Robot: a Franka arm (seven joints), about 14 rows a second.
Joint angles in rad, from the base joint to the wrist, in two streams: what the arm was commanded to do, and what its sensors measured. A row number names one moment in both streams.
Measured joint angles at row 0:
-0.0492, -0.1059, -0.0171, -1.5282, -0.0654, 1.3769, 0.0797
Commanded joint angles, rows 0 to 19:
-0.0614, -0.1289, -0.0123, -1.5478, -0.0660, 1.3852, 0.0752
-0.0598, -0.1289, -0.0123, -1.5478, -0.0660, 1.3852, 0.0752
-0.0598, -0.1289, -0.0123, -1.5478, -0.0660, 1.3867, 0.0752
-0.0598, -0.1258, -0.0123, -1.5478, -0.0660, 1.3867, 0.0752
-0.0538, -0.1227, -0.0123, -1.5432, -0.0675, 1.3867, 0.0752
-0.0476, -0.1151, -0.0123, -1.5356, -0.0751, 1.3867, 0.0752
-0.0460, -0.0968, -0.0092, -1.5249, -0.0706, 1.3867, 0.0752
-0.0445, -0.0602, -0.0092, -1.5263, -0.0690, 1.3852, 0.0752
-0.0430, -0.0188, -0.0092, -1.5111, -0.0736, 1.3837, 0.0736
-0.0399, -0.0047, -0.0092, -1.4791, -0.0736, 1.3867, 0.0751
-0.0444, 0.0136, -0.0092, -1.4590, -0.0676, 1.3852, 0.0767
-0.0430, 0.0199, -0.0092, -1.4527, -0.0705, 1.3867, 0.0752
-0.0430, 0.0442, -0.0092, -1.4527, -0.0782, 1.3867, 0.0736
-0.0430, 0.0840, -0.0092, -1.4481, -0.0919, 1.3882, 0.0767
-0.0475, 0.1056, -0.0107, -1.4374, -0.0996, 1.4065, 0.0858
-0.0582, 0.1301, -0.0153, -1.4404, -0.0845, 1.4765, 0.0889
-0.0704, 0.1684, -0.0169, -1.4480, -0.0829, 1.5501, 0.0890
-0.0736, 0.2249, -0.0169, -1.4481, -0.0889, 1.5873, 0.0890
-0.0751, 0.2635, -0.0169, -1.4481, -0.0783, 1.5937, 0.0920
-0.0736, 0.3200, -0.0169, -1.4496, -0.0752, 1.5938, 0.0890
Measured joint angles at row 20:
-0.0654, 0.2097, -0.0239, -1.4869, -0.0725, 1.5911, 0.0830
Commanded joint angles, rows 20 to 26:
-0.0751, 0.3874, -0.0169, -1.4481, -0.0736, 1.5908, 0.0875
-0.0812, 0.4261, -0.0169, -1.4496, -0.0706, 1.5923, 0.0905
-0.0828, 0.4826, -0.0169, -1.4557, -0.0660, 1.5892, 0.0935
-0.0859, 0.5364, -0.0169, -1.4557, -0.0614, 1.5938, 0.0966
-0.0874, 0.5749, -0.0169, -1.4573, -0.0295, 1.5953, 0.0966
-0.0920, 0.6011, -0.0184, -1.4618, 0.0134, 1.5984, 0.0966
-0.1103, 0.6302, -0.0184, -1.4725, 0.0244, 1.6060, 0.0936
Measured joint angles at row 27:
-0.0771, 0.5864, -0.0258, -1.4884, -0.0191, 1.6154, 0.0886
